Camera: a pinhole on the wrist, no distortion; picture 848 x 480 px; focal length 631.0 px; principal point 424.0 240.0 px. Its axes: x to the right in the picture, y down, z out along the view. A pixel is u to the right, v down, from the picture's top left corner.
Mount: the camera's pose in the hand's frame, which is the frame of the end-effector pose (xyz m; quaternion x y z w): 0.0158 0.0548 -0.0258 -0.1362 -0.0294 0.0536 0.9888
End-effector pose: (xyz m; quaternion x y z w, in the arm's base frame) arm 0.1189 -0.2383 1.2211 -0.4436 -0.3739 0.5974 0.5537
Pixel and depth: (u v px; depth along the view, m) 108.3 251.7 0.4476
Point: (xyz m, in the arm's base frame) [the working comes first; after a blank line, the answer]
In the camera's frame: -0.2239 0.0083 0.4476

-0.3047 -0.4758 1.2305
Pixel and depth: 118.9 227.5 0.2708
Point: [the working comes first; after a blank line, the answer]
In the camera's frame: -0.1309 -0.0054 0.2708

-0.1346 -0.3719 1.2116
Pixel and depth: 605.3 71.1 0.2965
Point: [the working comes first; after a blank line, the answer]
In the camera's frame: 0.0852 -0.0794 0.2965

-0.1714 -0.1469 1.2408
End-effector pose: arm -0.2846 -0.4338 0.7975 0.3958 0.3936 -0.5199 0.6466
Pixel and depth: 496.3 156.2 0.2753
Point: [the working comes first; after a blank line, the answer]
In the camera's frame: 0.0315 -0.0366 0.2753

-0.1605 -0.6612 0.8734
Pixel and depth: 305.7 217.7 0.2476
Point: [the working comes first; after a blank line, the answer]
In the camera's frame: -0.0464 -0.0088 0.2476

-0.1657 -0.5968 0.9322
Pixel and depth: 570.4 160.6 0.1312
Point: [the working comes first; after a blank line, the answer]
In the camera's frame: 0.0304 -0.0165 0.1312

-0.1924 -0.5340 0.8104
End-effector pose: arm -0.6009 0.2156 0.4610 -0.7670 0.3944 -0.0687 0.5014
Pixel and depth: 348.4 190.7 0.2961
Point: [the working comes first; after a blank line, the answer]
In the camera's frame: -0.0355 -0.0231 0.2961

-0.5528 0.4101 0.2552
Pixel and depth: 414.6 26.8 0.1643
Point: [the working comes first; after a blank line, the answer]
In the camera's frame: -0.0024 -0.0555 0.1643

-0.5467 0.3078 0.3501
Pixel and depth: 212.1 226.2 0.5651
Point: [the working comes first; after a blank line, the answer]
In the camera's frame: -0.1898 -0.0124 0.5651

-0.5806 0.6932 0.1313
